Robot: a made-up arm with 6 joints. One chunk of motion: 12 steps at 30 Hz.
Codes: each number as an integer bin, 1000 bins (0 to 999) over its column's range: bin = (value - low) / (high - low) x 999, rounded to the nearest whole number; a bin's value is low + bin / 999 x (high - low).
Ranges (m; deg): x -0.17..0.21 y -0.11..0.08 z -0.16..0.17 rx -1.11..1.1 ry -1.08..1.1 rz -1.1..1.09
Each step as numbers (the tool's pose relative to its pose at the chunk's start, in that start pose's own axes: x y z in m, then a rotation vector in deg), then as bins.
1 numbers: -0.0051 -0.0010 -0.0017 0.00 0.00 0.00
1 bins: 434 573 479 502 495 502
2 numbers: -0.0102 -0.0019 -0.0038 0.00 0.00 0.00
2 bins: 420 568 473 502 495 502
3 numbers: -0.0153 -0.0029 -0.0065 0.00 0.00 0.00
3 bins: 407 563 465 502 495 502
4 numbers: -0.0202 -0.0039 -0.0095 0.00 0.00 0.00
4 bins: 394 558 456 502 495 502
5 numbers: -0.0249 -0.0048 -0.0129 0.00 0.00 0.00
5 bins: 381 553 445 502 495 502
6 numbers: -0.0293 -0.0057 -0.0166 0.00 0.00 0.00
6 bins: 370 548 434 502 495 502
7 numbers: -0.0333 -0.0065 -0.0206 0.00 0.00 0.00
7 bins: 359 544 422 502 495 502
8 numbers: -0.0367 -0.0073 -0.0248 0.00 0.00 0.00
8 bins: 350 540 409 502 495 502
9 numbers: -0.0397 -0.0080 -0.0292 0.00 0.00 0.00
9 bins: 343 536 396 502 495 502
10 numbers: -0.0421 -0.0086 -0.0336 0.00 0.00 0.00
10 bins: 336 533 383 502 495 502
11 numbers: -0.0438 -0.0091 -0.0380 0.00 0.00 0.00
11 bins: 332 531 369 502 495 502
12 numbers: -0.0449 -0.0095 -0.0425 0.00 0.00 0.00
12 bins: 329 528 356 502 495 502
